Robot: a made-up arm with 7 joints. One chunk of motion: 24 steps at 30 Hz.
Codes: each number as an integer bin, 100 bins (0 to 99) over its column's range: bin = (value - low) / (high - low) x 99, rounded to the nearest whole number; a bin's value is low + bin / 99 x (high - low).
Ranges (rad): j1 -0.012..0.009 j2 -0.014..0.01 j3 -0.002..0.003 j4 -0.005..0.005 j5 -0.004..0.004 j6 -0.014..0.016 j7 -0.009..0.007
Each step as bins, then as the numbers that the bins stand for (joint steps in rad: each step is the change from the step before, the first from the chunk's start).
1 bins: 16 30 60 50 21 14 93
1 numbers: -0.00861 -0.00673 0.00103 0.00005 -0.00230 -0.00976 0.00603
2 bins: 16 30 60 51 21 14 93
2 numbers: -0.00861 -0.00673 0.00103 0.00015 -0.00230 -0.00976 0.00603
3 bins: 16 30 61 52 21 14 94
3 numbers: -0.00861 -0.00673 0.00108 0.00025 -0.00230 -0.00976 0.00619
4 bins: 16 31 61 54 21 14 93
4 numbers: -0.00861 -0.00648 0.00108 0.00045 -0.00230 -0.00976 0.00603
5 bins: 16 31 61 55 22 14 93
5 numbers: -0.00861 -0.00648 0.00108 0.00056 -0.00222 -0.00976 0.00603
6 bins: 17 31 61 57 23 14 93
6 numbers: -0.00839 -0.00648 0.00108 0.00076 -0.00214 -0.00976 0.00603
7 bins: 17 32 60 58 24 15 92
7 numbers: -0.00839 -0.00624 0.00103 0.00086 -0.00206 -0.00945 0.00587
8 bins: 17 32 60 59 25 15 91
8 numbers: -0.00839 -0.00624 0.00103 0.00096 -0.00198 -0.00945 0.00571
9 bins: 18 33 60 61 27 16 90
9 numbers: -0.00818 -0.00600 0.00103 0.00116 -0.00182 -0.00915 0.00555
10 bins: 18 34 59 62 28 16 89
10 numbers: -0.00818 -0.00576 0.00098 0.00126 -0.00174 -0.00915 0.00538
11 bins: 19 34 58 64 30 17 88
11 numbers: -0.00797 -0.00576 0.00093 0.00146 -0.00158 -0.00885 0.00522
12 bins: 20 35 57 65 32 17 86
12 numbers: -0.00776 -0.00552 0.00088 0.00157 -0.00141 -0.00885 0.00490
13 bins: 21 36 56 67 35 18 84
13 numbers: -0.00755 -0.00527 0.00083 0.00177 -0.00117 -0.00855 0.00458
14 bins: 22 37 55 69 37 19 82
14 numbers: -0.00733 -0.00503 0.00078 0.00197 -0.00101 -0.00824 0.00425
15 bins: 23 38 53 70 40 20 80
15 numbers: -0.00712 -0.00479 0.00068 0.00207 -0.00077 -0.00794 0.00393
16 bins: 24 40 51 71 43 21 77
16 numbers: -0.00691 -0.00430 0.00058 0.00217 -0.00053 -0.00764 0.00344
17 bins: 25 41 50 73 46 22 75
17 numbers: -0.00670 -0.00406 0.00053 0.00237 -0.00028 -0.00733 0.00312
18 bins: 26 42 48 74 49 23 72
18 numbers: -0.00648 -0.00382 0.00042 0.00247 -0.00004 -0.00703 0.00264
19 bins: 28 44 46 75 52 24 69
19 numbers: -0.00606 -0.00333 0.00032 0.00258 0.00020 -0.00673 0.00215
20 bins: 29 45 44 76 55 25 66
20 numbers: -0.00585 -0.00309 0.00022 0.00268 0.00044 -0.00642 0.00167
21 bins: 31 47 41 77 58 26 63
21 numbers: -0.00542 -0.00261 0.00007 0.00278 0.00069 -0.00612 0.00118
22 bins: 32 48 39 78 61 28 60
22 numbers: -0.00521 -0.00236 -0.00003 0.00288 0.00093 -0.00552 0.00070
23 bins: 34 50 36 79 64 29 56
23 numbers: -0.00479 -0.00188 -0.00018 0.00298 0.00117 -0.00521 0.00005
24 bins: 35 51 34 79 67 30 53
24 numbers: -0.00458 -0.00164 -0.00028 0.00298 0.00141 -0.00491 -0.00043
